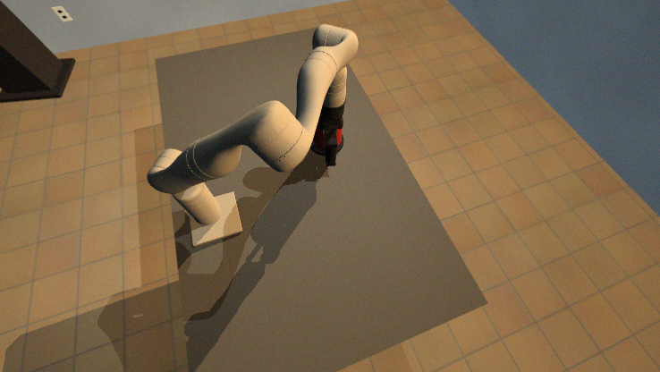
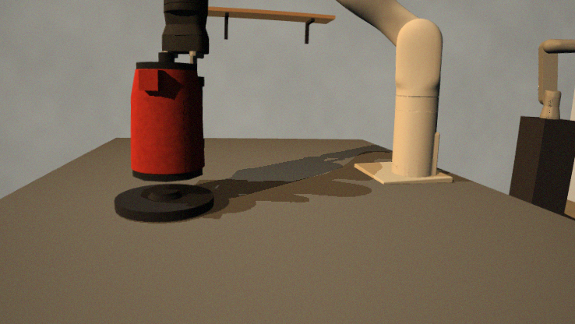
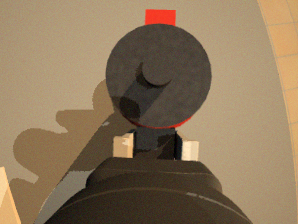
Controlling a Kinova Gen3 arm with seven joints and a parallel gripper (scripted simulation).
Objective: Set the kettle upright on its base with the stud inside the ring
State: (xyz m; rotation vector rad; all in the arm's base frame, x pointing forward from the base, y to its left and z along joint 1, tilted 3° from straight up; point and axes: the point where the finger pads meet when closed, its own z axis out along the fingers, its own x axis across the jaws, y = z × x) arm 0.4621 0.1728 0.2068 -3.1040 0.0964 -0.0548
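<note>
Now: hand 5 cm above the red kettle and 3 cm to the right of it. The rest, counted from my hand: black base 18 cm below, 9 cm to the left.
</note>
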